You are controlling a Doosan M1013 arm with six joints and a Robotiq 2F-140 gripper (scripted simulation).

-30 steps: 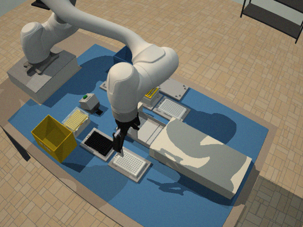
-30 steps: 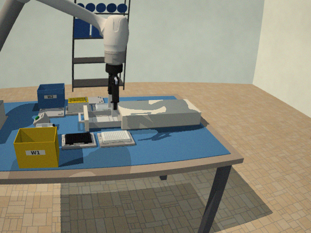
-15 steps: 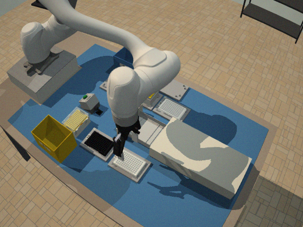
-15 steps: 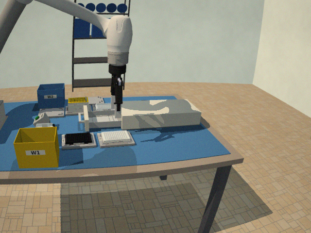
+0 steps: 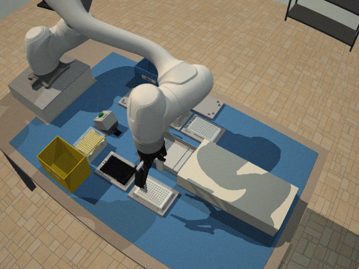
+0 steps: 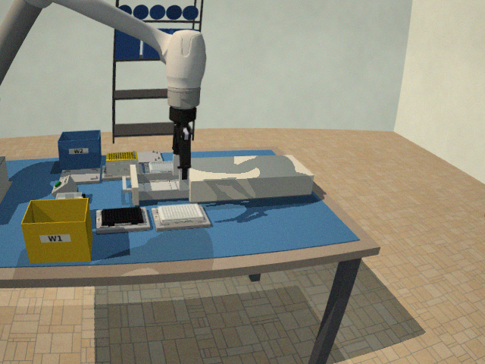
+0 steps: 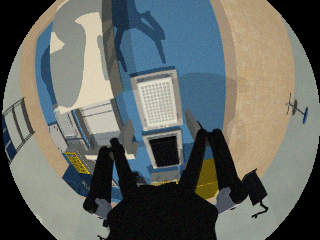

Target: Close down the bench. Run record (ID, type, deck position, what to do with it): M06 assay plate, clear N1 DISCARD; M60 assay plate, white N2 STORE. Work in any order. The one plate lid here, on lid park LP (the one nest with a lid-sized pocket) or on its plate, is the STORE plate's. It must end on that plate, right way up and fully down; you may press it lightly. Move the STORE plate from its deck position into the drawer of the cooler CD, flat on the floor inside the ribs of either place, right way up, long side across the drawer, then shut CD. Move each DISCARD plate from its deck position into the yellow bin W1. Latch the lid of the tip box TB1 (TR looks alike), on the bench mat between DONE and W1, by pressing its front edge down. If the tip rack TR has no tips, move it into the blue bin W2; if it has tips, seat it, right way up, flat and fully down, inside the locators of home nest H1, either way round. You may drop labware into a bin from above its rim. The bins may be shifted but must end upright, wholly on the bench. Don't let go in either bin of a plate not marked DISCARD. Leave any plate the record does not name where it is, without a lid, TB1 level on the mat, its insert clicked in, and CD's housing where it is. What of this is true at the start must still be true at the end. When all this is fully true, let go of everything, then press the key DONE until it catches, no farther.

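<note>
Now: the nest N2 14 cm below my hand. Round my hand: cooler CD: 13 cm ahead, 18 cm to the left, 11 cm below; drawer: 19 cm to the left, 12 cm below; black plate: 18 cm behind, 1 cm to the left, 13 cm below.
</note>
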